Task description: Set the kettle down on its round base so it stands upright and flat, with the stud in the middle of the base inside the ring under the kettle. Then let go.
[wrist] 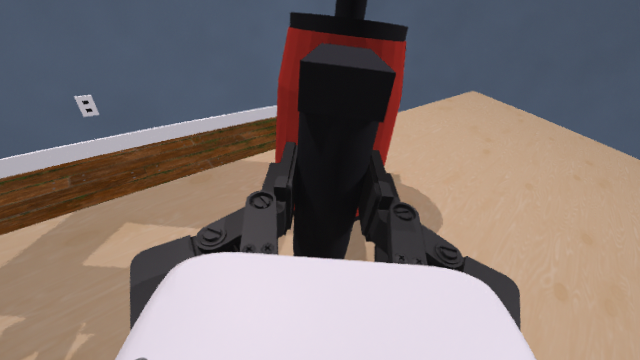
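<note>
The red kettle [288,100] is in the upper middle of the wrist view, with a black rim and a black knob on top. Its black handle faces the camera and covers much of the body. My gripper [329,166] is shut on the handle, with one finger on each side of it. The kettle looks close to upright, with a slight lean in the view. Its underside and the ring there are hidden behind the handle and fingers, so I cannot tell how high it is above the table. The round base and its stud do not show.
The light wooden table [525,175] spreads beneath and to the right, with its far corner at the upper right. Shadows fall on it at the left and beside the kettle. Beyond its left edge are a brown wooden floor [135,167], a white skirting board and a blue-grey wall [190,55] with a socket [87,106].
</note>
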